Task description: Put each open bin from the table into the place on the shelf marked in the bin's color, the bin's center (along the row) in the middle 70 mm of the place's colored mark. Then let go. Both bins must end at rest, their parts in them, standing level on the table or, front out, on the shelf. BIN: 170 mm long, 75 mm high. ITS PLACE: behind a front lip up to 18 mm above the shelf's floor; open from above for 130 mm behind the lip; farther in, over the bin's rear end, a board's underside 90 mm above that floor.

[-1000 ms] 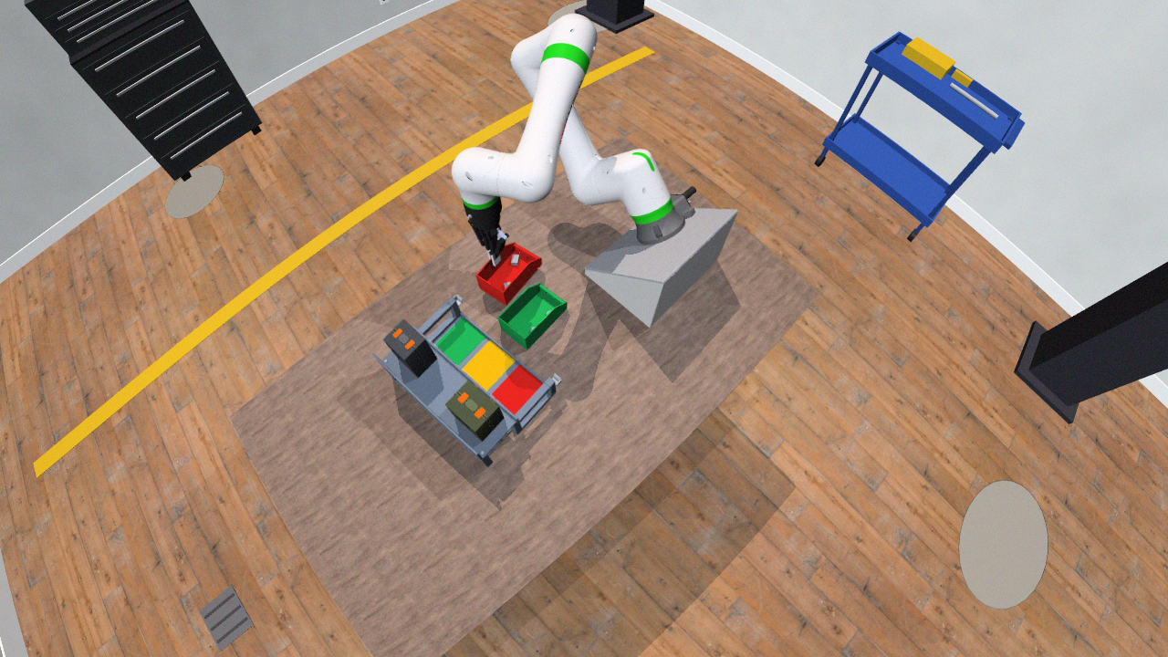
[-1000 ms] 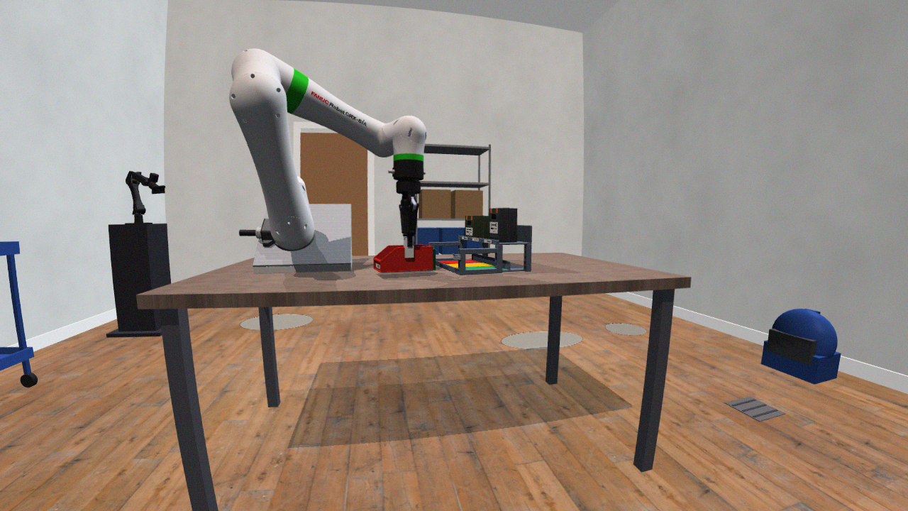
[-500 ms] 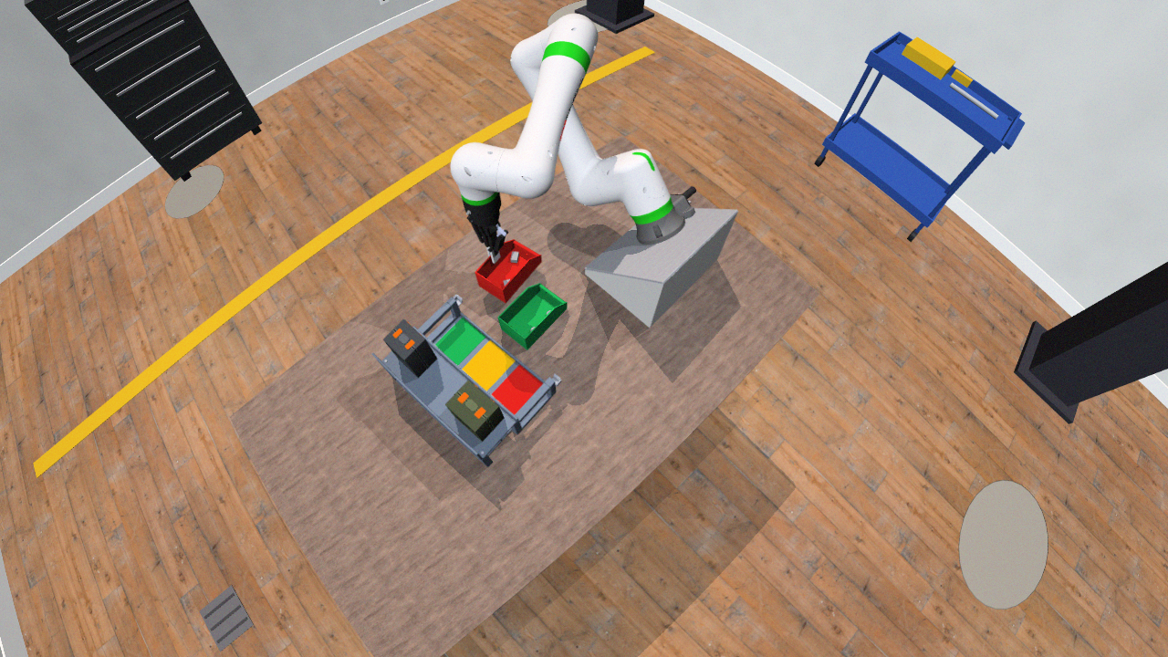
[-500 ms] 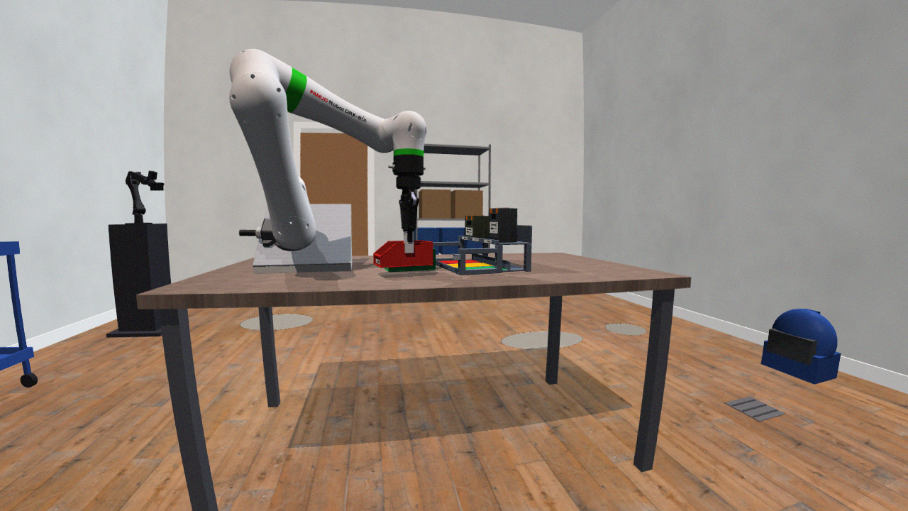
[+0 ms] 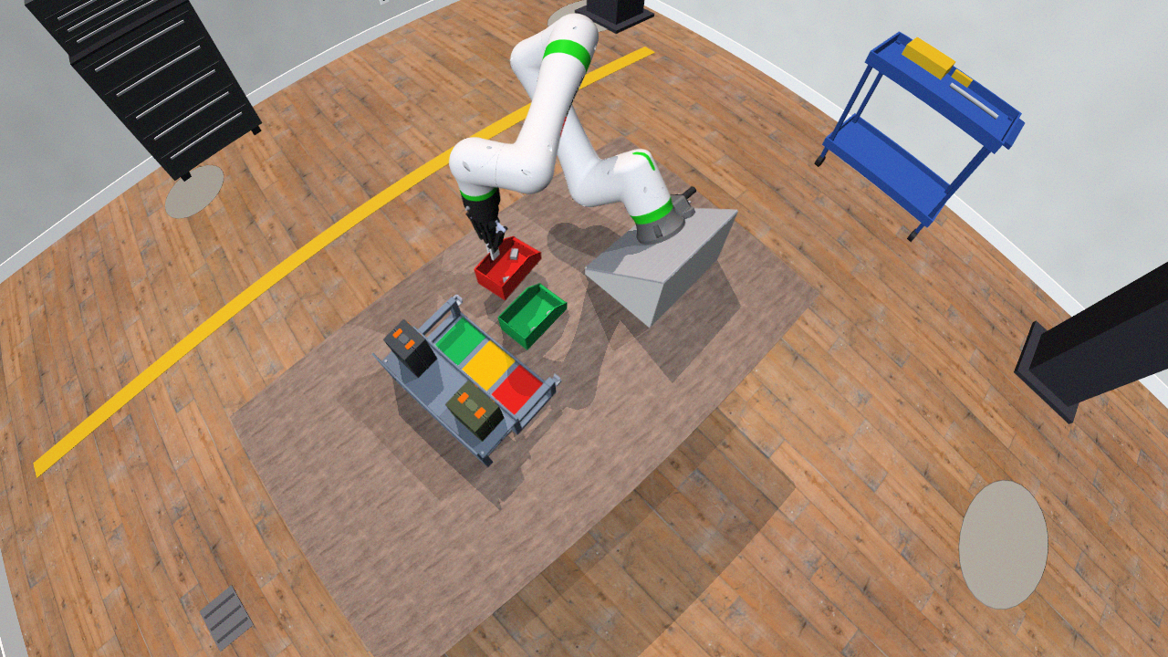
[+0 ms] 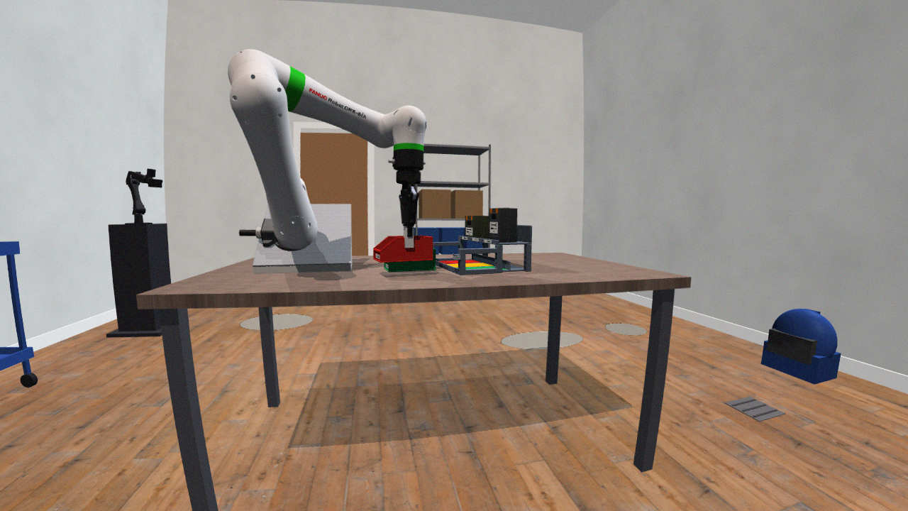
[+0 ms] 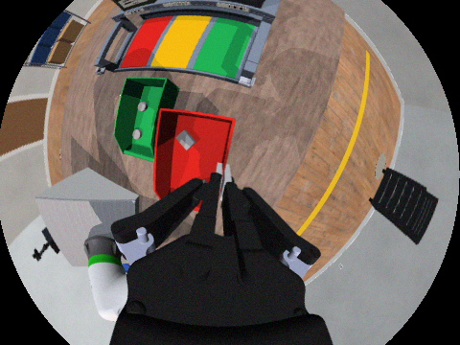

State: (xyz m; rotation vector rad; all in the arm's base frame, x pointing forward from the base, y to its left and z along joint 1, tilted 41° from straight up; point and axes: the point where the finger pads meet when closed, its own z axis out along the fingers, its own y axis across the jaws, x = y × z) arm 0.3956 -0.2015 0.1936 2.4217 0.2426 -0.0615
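My hand is 5 cm to the right of the red bin, 4 cm above it and 1 cm past it. The rest, counted from my hand: green bin (19 cm to the left, 9 cm below, 3 cm ahead).
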